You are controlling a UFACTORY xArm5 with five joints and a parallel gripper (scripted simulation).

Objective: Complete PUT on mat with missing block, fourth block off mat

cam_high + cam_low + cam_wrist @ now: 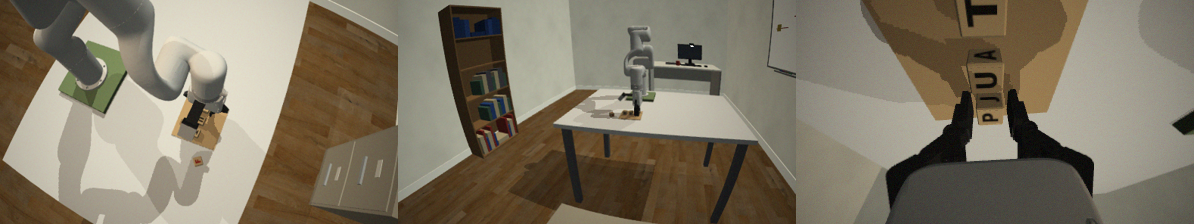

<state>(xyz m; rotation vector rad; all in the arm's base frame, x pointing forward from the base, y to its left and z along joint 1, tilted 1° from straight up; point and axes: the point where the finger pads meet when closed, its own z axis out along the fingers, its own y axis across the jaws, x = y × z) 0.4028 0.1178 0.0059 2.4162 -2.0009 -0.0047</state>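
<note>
Right now my hand is 10 mm above the wooden block. The rest, counted from my hand: mat 10 mm ahead, 40 mm to the right, 20 mm below; then F block 70 mm ahead, 150 mm to the right, 10 mm below.
</note>
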